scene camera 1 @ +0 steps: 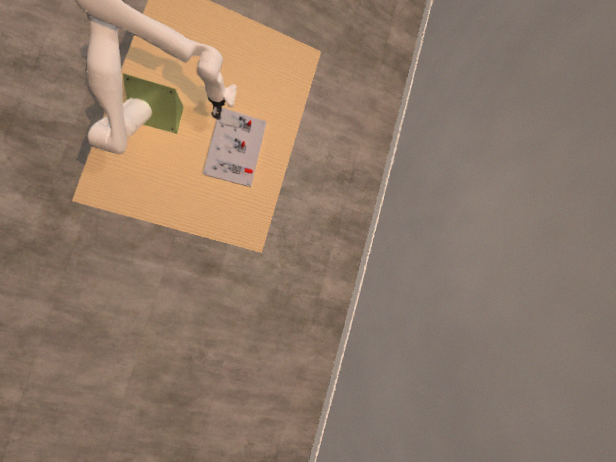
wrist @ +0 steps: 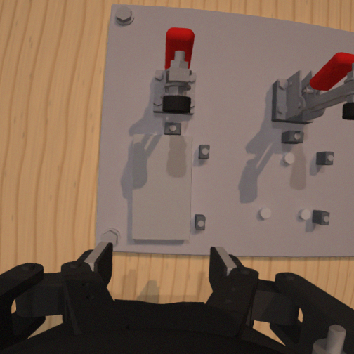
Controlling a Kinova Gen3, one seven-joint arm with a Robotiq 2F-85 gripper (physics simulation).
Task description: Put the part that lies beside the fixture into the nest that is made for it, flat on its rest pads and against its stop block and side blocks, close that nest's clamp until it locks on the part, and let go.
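Frame: origin at the arm's base, x up, y back, z right, level; millimetres.
Seen in the pictures: gripper, fingertip midpoint: (scene camera 1: 220, 111); arm's base, link origin: (scene camera 1: 140, 109).
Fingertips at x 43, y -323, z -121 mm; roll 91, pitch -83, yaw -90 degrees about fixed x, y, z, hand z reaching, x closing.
Observation:
Pixels of each thing's middle, then the offset from my fingertips to it. "pt": a spot on its surface instead. Level surfaces: height alone.
- part, body centre: (scene camera 1: 230, 120) dx -76, dy -39, dz -7 mm
- grey fixture plate, surface spot: (scene camera 1: 256, 150) pt dx -86, dy -205, dz +78 mm
- nest's clamp, body centre: (scene camera 1: 244, 121) dx -22, dy -109, dz -8 mm
- second clamp, surface spot: (scene camera 1: 240, 145) pt dx -49, dy -129, dz +98 mm
- third clamp, surface spot: (scene camera 1: 236, 168) pt dx -34, dy -152, dz +215 mm
- wooden table, surface height: dx -102 mm
The part (wrist: 162, 192) (scene camera 1: 230, 121), a pale grey rectangular block, lies at the end nest of the grey fixture plate (wrist: 230, 45) (scene camera 1: 256, 150). In the wrist view its far end is at the stop block (wrist: 172, 128); a narrow strip of plate shows between its right edge and the two side blocks (wrist: 204, 151) (wrist: 200, 222). The rest pads under it are hidden. This nest's clamp (wrist: 178, 82) (scene camera 1: 245, 123) is open, its black pad (wrist: 177, 104) raised behind the stop block. My gripper (wrist: 160, 260) (scene camera 1: 216, 115) is partly open and empty, above the plate's near edge, clear of the part.
A second clamp (wrist: 300, 100) (scene camera 1: 240, 145) with red handle stands to the right in the wrist view, beside a nest with white round pads and dark blocks. A third clamp (scene camera 1: 237, 169) stands at the plate's far end. The green base (scene camera 1: 162, 107) is on the wooden table (scene camera 1: 170, 200).

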